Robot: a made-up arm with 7 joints. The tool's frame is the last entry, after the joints.
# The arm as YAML. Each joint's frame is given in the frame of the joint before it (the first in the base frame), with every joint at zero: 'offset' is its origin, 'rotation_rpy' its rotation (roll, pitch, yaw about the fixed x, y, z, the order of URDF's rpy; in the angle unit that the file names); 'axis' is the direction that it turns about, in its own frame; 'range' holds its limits. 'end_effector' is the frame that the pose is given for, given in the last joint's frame.
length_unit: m
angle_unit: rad
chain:
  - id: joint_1
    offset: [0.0, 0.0, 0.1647]
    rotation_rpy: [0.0, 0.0, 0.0]
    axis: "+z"
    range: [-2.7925, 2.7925]
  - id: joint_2
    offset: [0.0, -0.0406, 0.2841]
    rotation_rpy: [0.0, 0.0, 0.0]
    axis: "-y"
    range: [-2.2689, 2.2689]
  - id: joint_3
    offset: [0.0, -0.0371, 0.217]
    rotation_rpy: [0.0, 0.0, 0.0]
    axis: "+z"
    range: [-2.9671, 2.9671]
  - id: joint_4
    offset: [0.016, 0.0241, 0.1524]
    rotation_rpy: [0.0, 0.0, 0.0]
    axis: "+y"
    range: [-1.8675, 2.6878]
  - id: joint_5
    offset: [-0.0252, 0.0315, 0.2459]
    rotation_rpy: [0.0, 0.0, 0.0]
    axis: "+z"
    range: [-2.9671, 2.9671]
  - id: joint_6
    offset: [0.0, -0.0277, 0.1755]
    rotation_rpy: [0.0, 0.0, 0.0]
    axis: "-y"
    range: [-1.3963, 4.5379]
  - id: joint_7
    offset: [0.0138, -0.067, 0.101]
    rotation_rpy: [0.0, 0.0, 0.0]
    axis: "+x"
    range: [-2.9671, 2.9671]
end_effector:
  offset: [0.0, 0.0, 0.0]
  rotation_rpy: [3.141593, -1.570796, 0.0]
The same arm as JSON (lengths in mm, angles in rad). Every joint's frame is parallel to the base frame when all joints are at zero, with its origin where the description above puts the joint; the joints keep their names.
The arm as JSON. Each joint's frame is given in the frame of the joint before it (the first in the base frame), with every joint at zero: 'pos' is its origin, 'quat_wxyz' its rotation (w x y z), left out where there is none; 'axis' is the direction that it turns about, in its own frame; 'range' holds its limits. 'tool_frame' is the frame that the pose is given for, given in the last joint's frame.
{"length_unit": "mm", "angle_unit": "rad", "joints": [
  {"joint": "joint_1", "pos": [0.0, 0.0, 164.7], "axis": [0.0, 0.0, 1.0], "range": [-2.7925, 2.7925]},
  {"joint": "joint_2", "pos": [0.0, -40.6, 284.1], "axis": [0.0, -1.0, 0.0], "range": [-2.2689, 2.2689]},
  {"joint": "joint_3", "pos": [0.0, -37.1, 217.0], "axis": [0.0, 0.0, 1.0], "range": [-2.9671, 2.9671]},
  {"joint": "joint_4", "pos": [16.0, 24.1, 152.4], "axis": [0.0, 1.0, 0.0], "range": [-1.8675, 2.6878]},
  {"joint": "joint_5", "pos": [-25.2, 31.5, 245.9], "axis": [0.0, 0.0, 1.0], "range": [-2.9671, 2.9671]},
  {"joint": "joint_6", "pos": [0.0, -27.7, 175.5], "axis": [0.0, -1.0, 0.0], "range": [-1.3963, 4.5379]},
  {"joint": "joint_7", "pos": [13.8, -67.0, 101.0], "axis": [1.0, 0.0, 0.0], "range": [-2.9671, 2.9671]}
], "tool_frame": {"pos": [0.0, 0.0, 0.0], "quat_wxyz": [0.0, 0.707107, 0.0, 0.707107]}}

